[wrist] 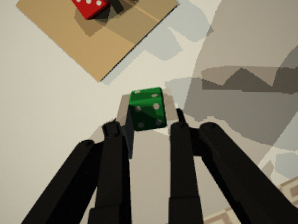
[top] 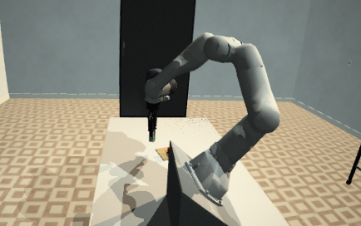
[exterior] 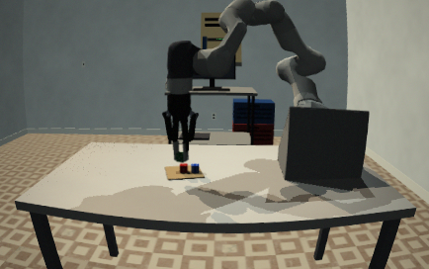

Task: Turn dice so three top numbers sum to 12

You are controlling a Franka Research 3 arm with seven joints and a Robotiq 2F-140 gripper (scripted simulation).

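Now: the red die 11 cm to the right of my hand and 11 cm below it. From my hand the other things lie so: blue die 4 cm behind, 12 cm to the right, 11 cm below; green die 2 cm below; tan mat 11 cm to the right, 12 cm below.
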